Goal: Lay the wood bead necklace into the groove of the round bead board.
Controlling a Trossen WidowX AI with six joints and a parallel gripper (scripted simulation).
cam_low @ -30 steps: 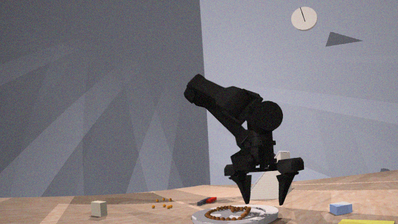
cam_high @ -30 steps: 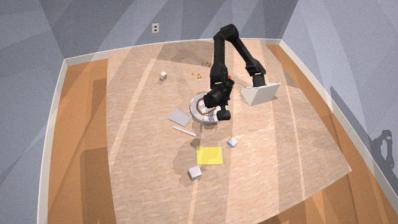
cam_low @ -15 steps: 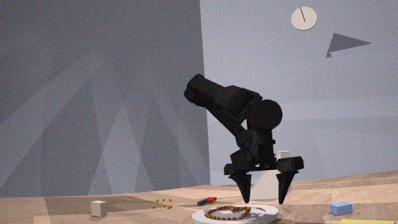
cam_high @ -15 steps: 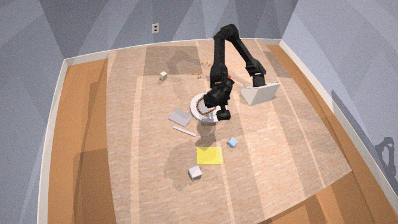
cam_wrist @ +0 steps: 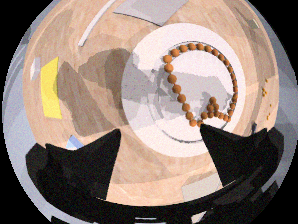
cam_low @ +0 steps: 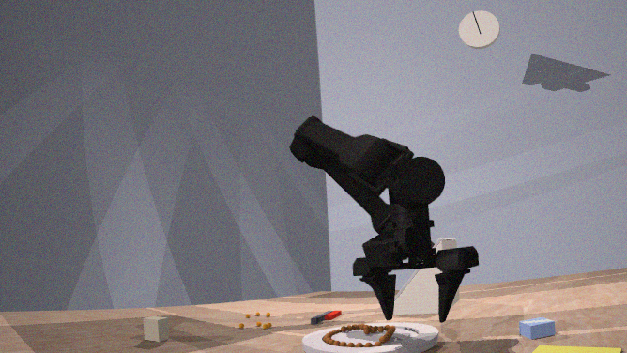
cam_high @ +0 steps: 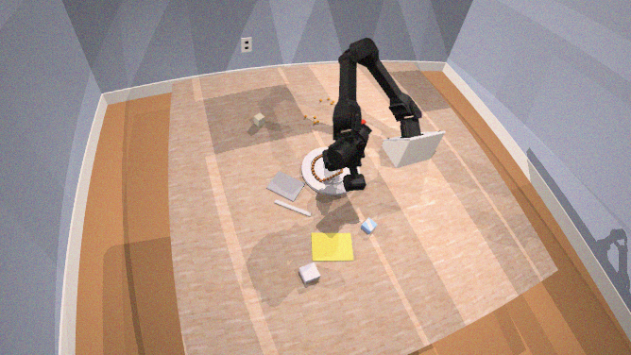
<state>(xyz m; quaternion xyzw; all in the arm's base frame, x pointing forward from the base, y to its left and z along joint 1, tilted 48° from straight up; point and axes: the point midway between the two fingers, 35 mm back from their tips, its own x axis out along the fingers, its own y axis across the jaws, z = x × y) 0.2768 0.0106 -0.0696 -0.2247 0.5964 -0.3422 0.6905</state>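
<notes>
My gripper tip is now 180 mm short of the grey sheet, 40 mm to the left of it and 30 mm above it. The rest, counted from my gripper tip: yellow sheet (110 mm ahead, 200 mm to the left, 30 mm below); then blue block (20 mm behind, 170 mm to the left, 20 mm below); then stick (190 mm ahead, 40 mm to the left, 30 mm below).
</notes>
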